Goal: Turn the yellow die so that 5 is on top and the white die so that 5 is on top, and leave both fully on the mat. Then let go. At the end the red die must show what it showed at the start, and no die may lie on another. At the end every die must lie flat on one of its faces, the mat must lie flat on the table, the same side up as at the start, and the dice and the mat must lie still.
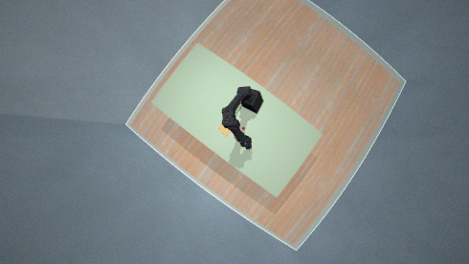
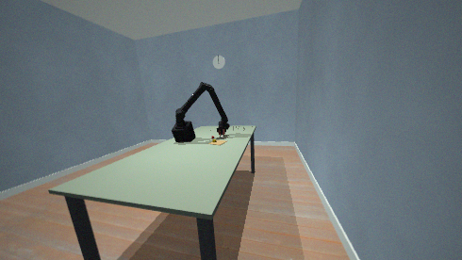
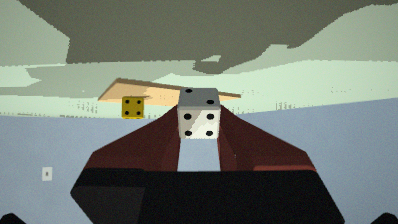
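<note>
My gripper is now 11 cm past the red die, 4 cm to the right of it and 2 cm above it. The rest, counted from my hand: tan mat (1 cm behind, 12 cm to the right, 3 cm below); then yellow die (5 cm behind, 12 cm to the right, 2 cm below); then white die (right at my hand).
</note>
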